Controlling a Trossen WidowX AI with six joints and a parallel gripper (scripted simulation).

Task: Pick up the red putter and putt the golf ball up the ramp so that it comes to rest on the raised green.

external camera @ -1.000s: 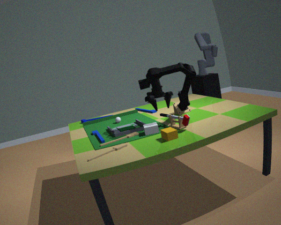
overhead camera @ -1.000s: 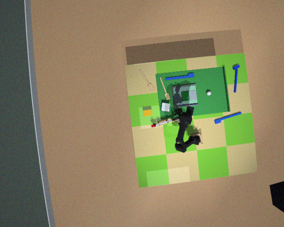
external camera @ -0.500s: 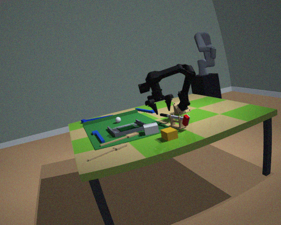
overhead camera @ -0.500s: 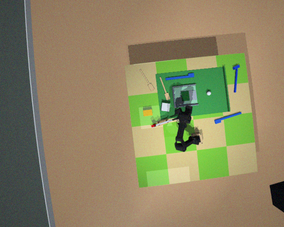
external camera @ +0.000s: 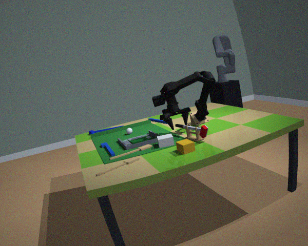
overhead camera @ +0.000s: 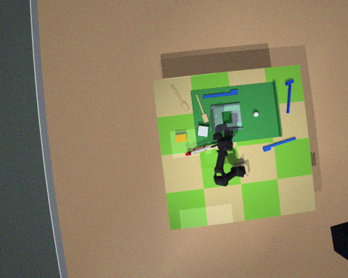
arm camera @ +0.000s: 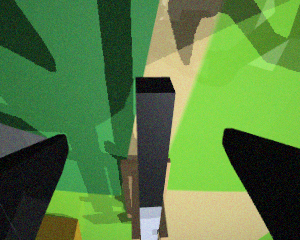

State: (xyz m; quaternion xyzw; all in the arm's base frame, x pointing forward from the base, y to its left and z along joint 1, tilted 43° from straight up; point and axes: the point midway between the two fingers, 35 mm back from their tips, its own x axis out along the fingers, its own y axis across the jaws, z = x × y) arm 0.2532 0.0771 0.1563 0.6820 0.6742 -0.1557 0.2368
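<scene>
Right now the red putter is 20 mm behind my gripper tip, 110 mm to the left of it and 10 mm above it. Also, from my gripper tip: yellow block 120 mm ahead, 260 mm to the left, 30 mm below; white block 130 mm ahead, 70 mm to the left, 30 mm below; wooden stand 10 mm behind, 130 mm to the left, 20 mm below.
</scene>
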